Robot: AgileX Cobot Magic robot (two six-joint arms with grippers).
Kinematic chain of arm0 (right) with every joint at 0, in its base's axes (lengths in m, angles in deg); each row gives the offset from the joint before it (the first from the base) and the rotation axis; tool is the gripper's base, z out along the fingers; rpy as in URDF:
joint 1: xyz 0 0 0.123 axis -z
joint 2: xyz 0 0 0 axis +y
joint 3: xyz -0.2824 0 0.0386 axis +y
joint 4: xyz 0.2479 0 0.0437 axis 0.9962 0 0.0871
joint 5: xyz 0 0 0 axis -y
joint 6: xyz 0.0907 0 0.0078 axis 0.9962 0 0.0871
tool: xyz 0 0 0 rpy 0 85 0
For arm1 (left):
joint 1: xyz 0 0 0.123 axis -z
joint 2: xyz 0 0 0 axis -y
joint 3: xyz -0.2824 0 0.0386 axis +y
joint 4: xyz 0.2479 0 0.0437 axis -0.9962 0 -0.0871
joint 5: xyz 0 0 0 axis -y
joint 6: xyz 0.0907 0 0.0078 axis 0.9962 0 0.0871
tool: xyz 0 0 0 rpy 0 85 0
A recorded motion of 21 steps. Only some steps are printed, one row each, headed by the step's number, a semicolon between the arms.
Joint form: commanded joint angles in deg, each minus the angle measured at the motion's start. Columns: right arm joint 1, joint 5, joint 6, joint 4, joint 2, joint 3; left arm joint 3, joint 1, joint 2, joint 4, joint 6, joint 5.
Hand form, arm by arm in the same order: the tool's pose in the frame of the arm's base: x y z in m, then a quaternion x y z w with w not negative. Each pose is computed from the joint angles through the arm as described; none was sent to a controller.
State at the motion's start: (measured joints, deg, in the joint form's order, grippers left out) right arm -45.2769 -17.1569 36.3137 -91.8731 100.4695 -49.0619; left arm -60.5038 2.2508 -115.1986 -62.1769 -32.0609 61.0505
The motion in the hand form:
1: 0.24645 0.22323 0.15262 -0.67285 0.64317 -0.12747 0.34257; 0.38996 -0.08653 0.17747 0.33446 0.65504 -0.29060 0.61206
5: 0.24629 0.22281 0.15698 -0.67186 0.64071 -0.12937 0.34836; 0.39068 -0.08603 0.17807 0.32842 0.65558 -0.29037 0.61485
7: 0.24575 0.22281 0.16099 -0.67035 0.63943 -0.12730 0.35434; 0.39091 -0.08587 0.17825 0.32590 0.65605 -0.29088 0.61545
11: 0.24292 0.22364 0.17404 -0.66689 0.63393 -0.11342 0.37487; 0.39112 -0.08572 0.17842 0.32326 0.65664 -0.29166 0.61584
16: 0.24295 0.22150 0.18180 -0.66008 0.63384 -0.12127 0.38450; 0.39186 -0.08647 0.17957 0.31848 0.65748 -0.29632 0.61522
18: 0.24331 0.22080 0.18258 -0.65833 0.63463 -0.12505 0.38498; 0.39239 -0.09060 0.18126 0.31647 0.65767 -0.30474 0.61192
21: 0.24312 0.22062 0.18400 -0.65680 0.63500 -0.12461 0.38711; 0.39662 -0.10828 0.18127 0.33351 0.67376 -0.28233 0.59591
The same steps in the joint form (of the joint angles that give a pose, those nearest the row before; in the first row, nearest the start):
1: -0.56 3.72 0.74 2.98 0.45 1.76; -0.23 0.26 -0.12 1.89 -0.68 0.38
5: -0.56 3.60 0.56 2.89 -0.29 1.76; -0.23 0.26 -0.12 2.66 -0.68 0.38
7: -0.56 3.86 0.58 2.88 -0.99 1.76; -0.23 0.26 -0.12 2.90 -0.79 0.38
11: -0.56 5.54 0.77 2.88 -3.32 1.76; -0.23 0.26 -0.12 3.12 -0.95 0.38
16: -0.56 4.56 0.77 2.88 -4.64 1.76; -0.48 0.37 -0.12 3.25 -1.82 0.38
18: -0.56 4.09 0.77 2.89 -4.76 1.76; -0.95 0.96 -0.12 3.08 -3.16 0.24
21: -0.56 4.08 0.91 2.89 -5.01 1.76; -2.80 4.04 -0.12 2.95 -3.16 -5.80

